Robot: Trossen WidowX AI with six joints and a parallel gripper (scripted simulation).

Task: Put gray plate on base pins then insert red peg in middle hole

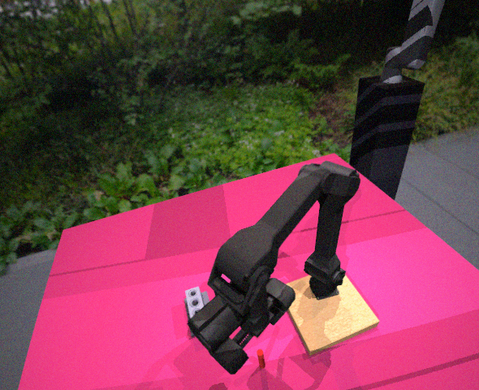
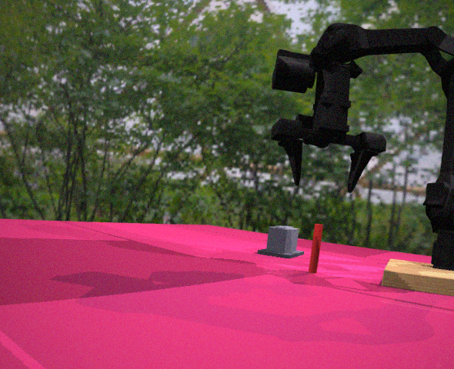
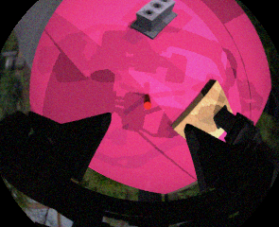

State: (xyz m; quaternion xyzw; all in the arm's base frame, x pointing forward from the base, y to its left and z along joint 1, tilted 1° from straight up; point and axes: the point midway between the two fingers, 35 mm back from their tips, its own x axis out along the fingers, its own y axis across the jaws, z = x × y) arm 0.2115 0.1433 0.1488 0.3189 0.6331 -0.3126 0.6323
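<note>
The red peg is 100 mm below my gripper tip. From my gripper tip the other things lie so: gray plate 170 mm to the right, 140 mm ahead, 90 mm below; base 170 mm to the right, 140 mm ahead, 130 mm below.
</note>
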